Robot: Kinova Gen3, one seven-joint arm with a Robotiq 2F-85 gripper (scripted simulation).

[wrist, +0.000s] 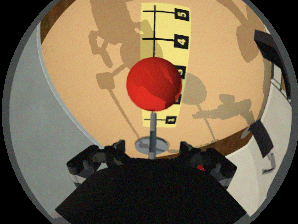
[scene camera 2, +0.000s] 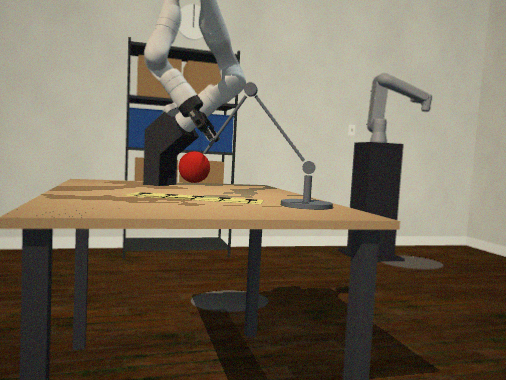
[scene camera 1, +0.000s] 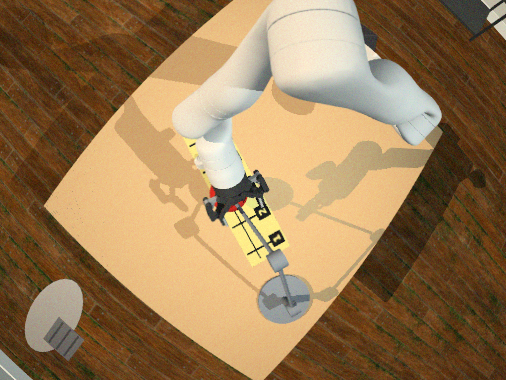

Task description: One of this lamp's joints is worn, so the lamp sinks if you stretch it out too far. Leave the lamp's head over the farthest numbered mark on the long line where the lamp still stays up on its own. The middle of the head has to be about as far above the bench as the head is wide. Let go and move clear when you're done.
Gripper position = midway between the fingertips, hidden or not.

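Observation:
Scene camera 1 shows the gripper (scene camera 1: 243,214) and a yellow numbered strip (scene camera 1: 263,219). In scene camera 2 there's a red ball head (scene camera 2: 194,167), and the gripper (scene camera 2: 215,140) is there too. The wrist view has the gripper (wrist: 152,147), the red ball head (wrist: 154,84) and the yellow numbered strip (wrist: 166,36).

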